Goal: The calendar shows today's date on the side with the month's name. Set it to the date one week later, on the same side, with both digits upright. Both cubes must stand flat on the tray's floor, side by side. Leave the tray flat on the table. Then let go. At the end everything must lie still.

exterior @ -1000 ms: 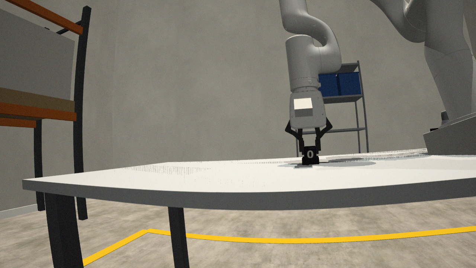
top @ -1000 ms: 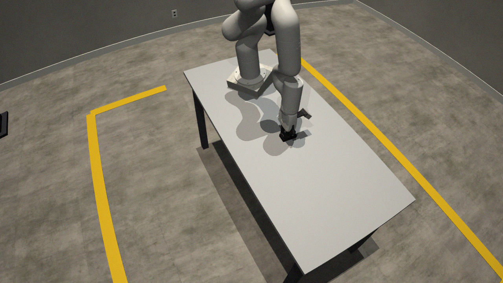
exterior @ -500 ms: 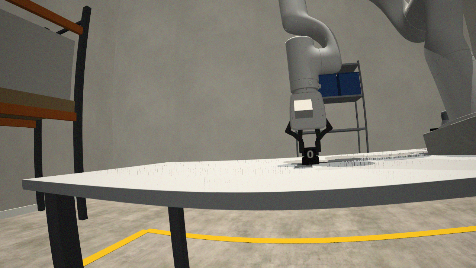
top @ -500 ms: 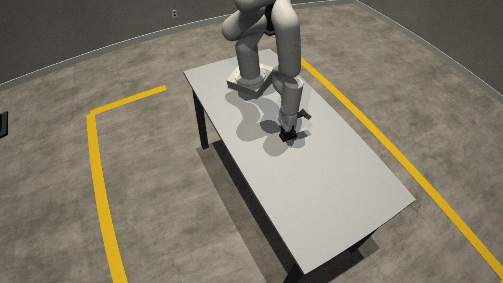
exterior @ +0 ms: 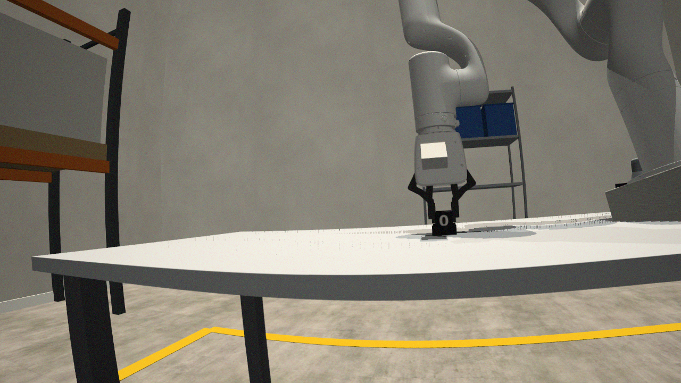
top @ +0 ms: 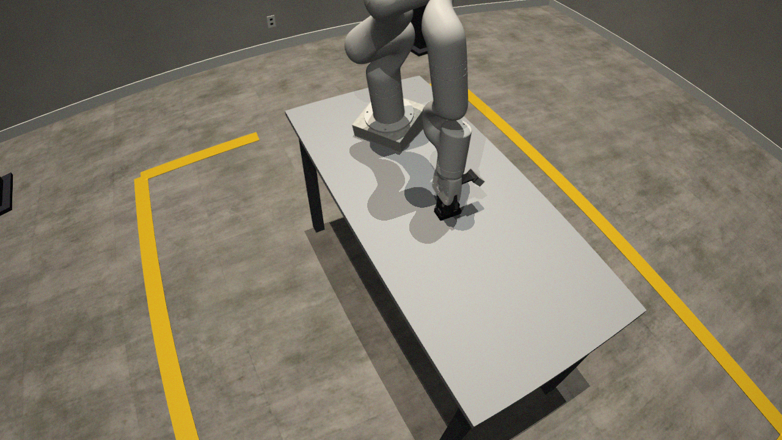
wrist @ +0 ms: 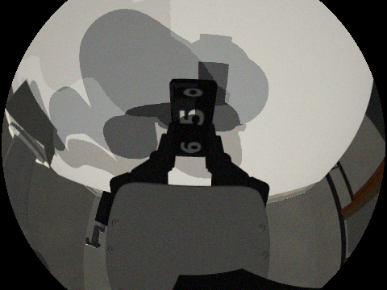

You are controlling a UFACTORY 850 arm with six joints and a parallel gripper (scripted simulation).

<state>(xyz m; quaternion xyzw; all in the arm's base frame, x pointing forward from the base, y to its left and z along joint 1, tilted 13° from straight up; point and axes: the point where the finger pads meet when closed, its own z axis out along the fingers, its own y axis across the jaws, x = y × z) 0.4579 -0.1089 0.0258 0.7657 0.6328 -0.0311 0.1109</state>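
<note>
Now: the black cube 10 mm below my hand. Round my hand: black tray 30 mm below, 20 mm to the left.
</note>
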